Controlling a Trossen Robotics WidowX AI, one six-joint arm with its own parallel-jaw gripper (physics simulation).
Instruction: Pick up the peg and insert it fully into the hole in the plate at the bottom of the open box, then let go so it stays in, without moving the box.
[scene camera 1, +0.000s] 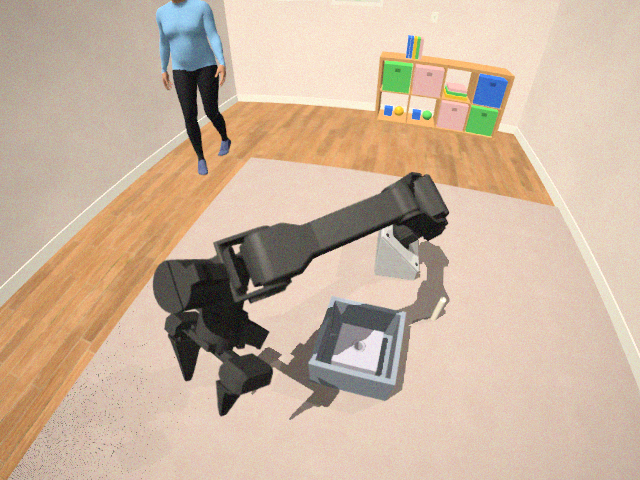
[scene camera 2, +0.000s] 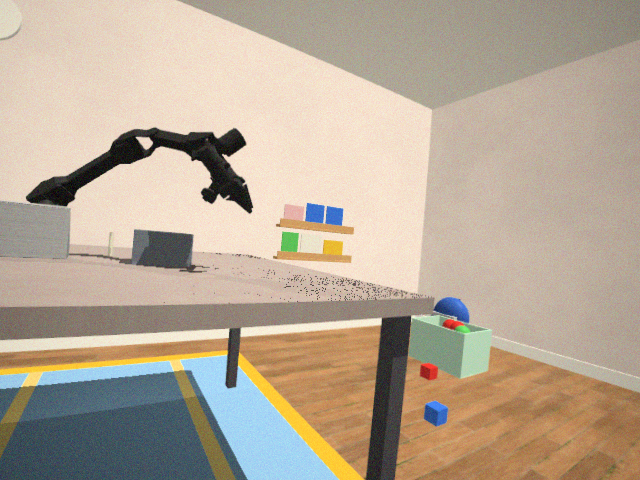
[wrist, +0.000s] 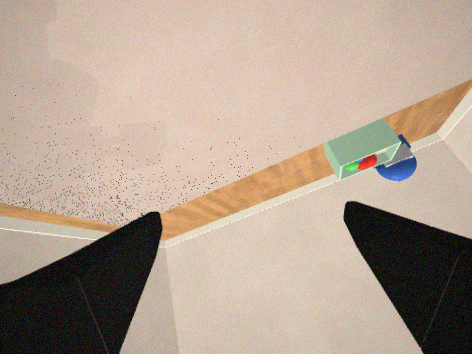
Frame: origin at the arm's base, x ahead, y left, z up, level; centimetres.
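Seen in the pictures: gripper, fingertip midpoint: (scene camera 1: 204, 397) (scene camera 2: 251, 210) (wrist: 253, 215); arm's base at its link origin: (scene camera 1: 400, 234) (scene camera 2: 42, 221).
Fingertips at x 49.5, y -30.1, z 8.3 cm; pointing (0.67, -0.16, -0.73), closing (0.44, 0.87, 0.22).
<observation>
Pixels of each thing's top centre, then the offset from my fingertips to it.
- pale cream peg at its top centre: (scene camera 1: 442, 299) (scene camera 2: 111, 232) dx -31.3, dy +40.0, dz -10.2 cm
- open blue-grey box at its top centre: (scene camera 1: 360, 337) (scene camera 2: 162, 231) dx -18.9, dy +22.0, dz -8.4 cm
- pale plate at its top centre: (scene camera 1: 358, 345) dx -18.9, dy +22.0, dz -12.1 cm
The pale cream peg (scene camera 1: 438, 308) (scene camera 2: 111, 244) stands upright on the table, to the right of the box and apart from it in scene camera 1. The open blue-grey box (scene camera 1: 352, 379) (scene camera 2: 163, 249) sits on the table. On its floor lies the pale plate (scene camera 1: 347, 356), with a round hole near its middle. My gripper (scene camera 1: 205, 396) (scene camera 2: 251, 210) (wrist: 253, 215) is open and empty. It hangs above the table, to the left of the box in scene camera 1. The peg and the box do not show in the wrist view.
The arm's grey base stand (scene camera 1: 395, 260) (scene camera 2: 35, 229) is behind the box in scene camera 1. The arm (scene camera 1: 356, 219) reaches over the table beyond the box. The table edge (scene camera 2: 206, 315) shows in scene camera 2. A person (scene camera 1: 188, 46) and a shelf unit (scene camera 1: 444, 60) are beyond the table.
</observation>
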